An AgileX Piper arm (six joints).
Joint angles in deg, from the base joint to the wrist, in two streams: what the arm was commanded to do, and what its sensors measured. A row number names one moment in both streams.
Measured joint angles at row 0:
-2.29 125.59 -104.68 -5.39 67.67 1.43
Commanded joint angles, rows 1 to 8:
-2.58 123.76 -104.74 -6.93 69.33 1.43
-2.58 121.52 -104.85 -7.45 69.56 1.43
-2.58 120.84 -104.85 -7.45 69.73 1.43
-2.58 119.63 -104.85 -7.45 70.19 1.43
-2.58 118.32 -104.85 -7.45 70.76 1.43
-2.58 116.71 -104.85 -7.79 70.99 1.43
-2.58 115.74 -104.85 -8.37 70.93 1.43
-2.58 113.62 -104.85 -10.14 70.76 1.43
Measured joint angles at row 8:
-2.29 116.54 -104.68 -7.73 69.39 1.43
